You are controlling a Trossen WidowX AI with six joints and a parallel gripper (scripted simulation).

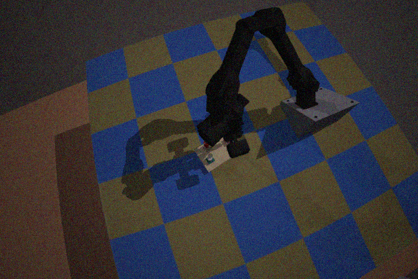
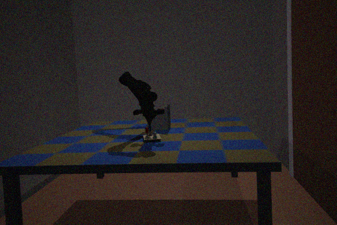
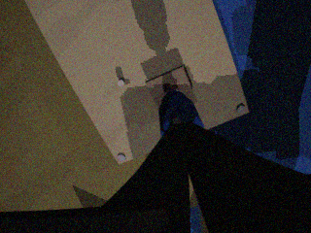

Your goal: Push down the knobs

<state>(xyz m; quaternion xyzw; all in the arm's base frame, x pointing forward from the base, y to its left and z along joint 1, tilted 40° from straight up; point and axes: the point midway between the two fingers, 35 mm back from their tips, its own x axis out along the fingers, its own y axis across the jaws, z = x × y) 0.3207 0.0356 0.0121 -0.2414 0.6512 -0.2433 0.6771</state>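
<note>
My gripper tip is 10 mm above the blue knob. Also, from my gripper tip: red knob 80 mm ahead, 10 mm below.
</note>
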